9 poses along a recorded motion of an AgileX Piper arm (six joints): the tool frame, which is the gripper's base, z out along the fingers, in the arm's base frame.
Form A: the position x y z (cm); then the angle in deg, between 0 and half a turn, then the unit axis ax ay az.
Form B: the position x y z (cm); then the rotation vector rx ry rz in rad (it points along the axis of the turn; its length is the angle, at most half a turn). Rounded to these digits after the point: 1 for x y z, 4 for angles.
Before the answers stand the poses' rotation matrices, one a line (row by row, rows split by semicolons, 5 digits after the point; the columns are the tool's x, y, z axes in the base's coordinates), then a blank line. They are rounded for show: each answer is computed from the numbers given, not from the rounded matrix.
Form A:
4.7 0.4 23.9 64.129 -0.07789 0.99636 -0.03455
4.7 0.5 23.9 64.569 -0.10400 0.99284 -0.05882
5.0 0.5 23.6 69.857 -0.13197 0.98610 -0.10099
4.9 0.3 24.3 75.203 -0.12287 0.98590 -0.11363
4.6 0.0 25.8 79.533 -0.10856 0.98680 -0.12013
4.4 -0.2 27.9 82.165 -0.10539 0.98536 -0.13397
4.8 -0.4 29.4 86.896 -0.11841 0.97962 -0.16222
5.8 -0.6 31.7 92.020 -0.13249 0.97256 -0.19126
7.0 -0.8 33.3 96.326 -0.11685 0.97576 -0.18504
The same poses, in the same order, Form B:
0.43977 -0.01266 0.89802; -0.07483 0.99591 0.05068; -0.89499 -0.08949 0.43702
0.43560 -0.00579 0.90012; -0.11203 0.99185 0.06060; -0.89314 -0.12724 0.43140
0.35578 0.00949 0.93452; -0.18013 0.98189 0.05861; -0.91704 -0.18919 0.35105
0.26664 0.01966 0.96360; -0.20006 0.97914 0.03538; -0.94280 -0.20221 0.26501
0.19131 0.03047 0.98106; -0.20580 0.97855 0.00974; -0.95971 -0.20376 0.19348
0.14591 0.04303 0.98836; -0.22241 0.97491 -0.00961; -0.96397 -0.21842 0.15182
0.06741 0.05227 0.99636; -0.27170 0.96185 -0.03207; -0.96002 -0.26855 0.07904
-0.01708 0.05775 0.99819; -0.32454 0.94396 -0.06016; -0.94572 -0.32497 0.00262
-0.09503 0.05733 0.99382; -0.31049 0.94683 -0.08431; -0.94581 -0.31659 -0.07217

4.7 0.4 23.9 -0.0872 1.1152 -0.0387
4.7 0.5 23.9 -0.1172 1.1189 -0.0663
5.0 0.5 23.6 -0.1609 1.2023 -0.1231
4.9 0.3 24.3 -0.1613 1.2940 -0.1491
4.6 0.0 25.8 -0.1507 1.3698 -0.1668
4.4 -0.2 27.9 -0.1511 1.4131 -0.1921
4.8 -0.4 29.4 -0.1796 1.4857 -0.2460
5.8 -0.6 31.7 -0.2128 1.5620 -0.3072
7.0 -0.8 33.3 -0.1964 1.6405 -0.3111

